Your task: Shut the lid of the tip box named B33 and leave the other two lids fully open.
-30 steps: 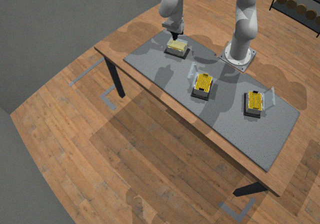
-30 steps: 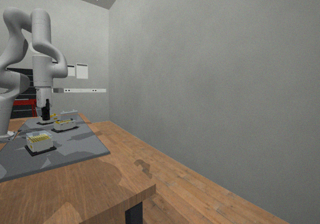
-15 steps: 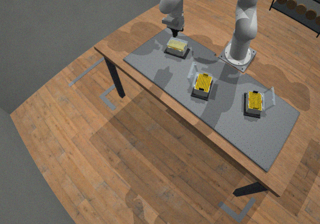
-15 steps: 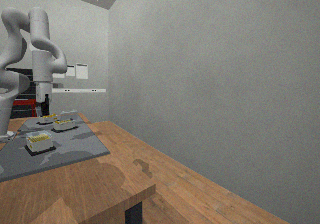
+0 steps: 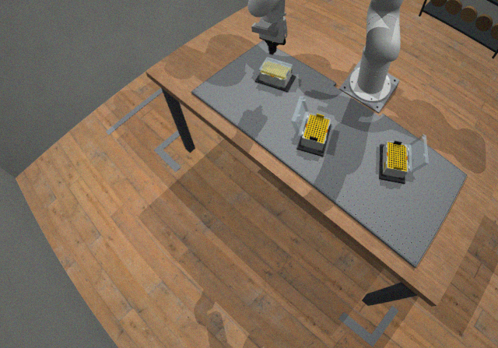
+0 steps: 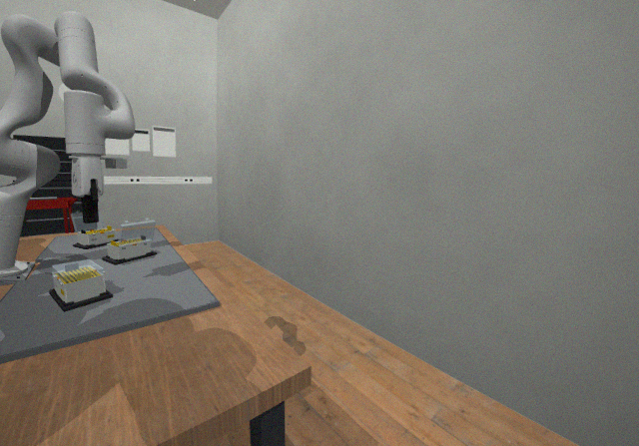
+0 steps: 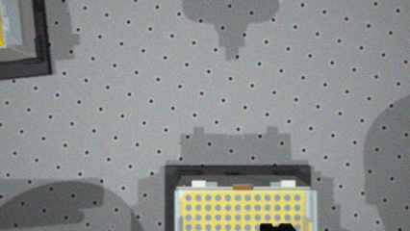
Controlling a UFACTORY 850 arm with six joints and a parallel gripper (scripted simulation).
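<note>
My gripper is now 4 cm past the tip box lid, 2 cm to the left of it and 15 cm above it.
</note>
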